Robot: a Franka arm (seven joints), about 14 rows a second.
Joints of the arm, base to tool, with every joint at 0 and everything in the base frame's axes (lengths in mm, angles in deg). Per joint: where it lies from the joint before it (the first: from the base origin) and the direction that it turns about. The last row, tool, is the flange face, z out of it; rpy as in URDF.
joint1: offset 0 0 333 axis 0 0 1
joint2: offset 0 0 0 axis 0 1 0
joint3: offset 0 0 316 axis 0 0 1
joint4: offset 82.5 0 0 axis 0 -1 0
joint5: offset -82.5 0 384 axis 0 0 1
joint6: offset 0 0 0 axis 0 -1 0
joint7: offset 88 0 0 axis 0 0 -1
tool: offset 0 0 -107 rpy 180 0 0
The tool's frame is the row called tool.
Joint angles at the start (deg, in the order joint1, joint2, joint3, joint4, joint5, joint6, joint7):
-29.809 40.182 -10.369 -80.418 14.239 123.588 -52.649
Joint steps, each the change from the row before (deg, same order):
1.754 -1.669 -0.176 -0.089 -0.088 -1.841 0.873
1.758 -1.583 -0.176 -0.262 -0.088 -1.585 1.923
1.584 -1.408 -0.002 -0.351 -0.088 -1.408 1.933
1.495 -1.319 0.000 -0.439 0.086 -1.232 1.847
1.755 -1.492 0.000 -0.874 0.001 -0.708 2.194
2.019 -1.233 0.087 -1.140 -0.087 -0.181 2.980
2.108 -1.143 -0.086 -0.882 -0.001 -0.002 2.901
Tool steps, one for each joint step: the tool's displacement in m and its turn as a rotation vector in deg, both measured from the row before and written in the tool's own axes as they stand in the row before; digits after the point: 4 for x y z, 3 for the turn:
0.0147 -0.0175 -0.0158 0.573 -0.009 -0.909
0.0135 -0.0179 -0.0136 0.542 -0.063 0.179
0.0118 -0.0180 -0.0107 0.643 -0.127 0.263
0.0101 -0.0176 -0.0091 0.706 -0.067 0.367
0.0103 -0.0205 -0.0080 0.490 0.017 0.484
0.0110 -0.0235 -0.0027 0.428 -0.117 0.979
0.0106 -0.0230 -0.0040 0.186 0.142 0.942

